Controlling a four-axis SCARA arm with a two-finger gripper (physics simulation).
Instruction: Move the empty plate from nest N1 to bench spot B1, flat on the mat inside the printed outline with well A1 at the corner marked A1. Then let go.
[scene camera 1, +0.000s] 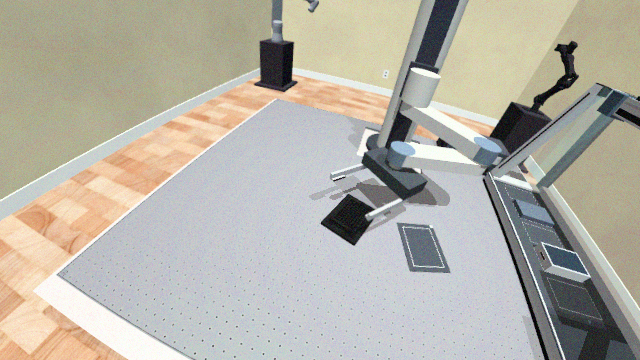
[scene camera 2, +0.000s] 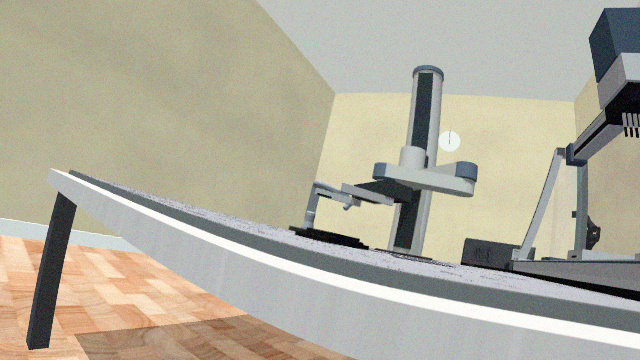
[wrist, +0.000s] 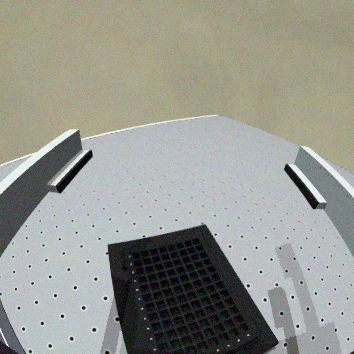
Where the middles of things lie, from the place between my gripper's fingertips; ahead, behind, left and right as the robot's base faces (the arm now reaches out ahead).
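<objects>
There is the dark nest block (wrist: 129, 321), 12 cm below my hand, 4 cm behind it and 3 cm to the left of it. The mat with printed outline (scene camera 1: 423, 252) is 26 cm to the left of my hand, 13 cm below it and 2 cm behind it. And I see the black well plate (scene camera 1: 350, 217), which sits 11 cm below my hand, with the plate also 3 cm to the left of my hand and 4 cm behind it.
</objects>
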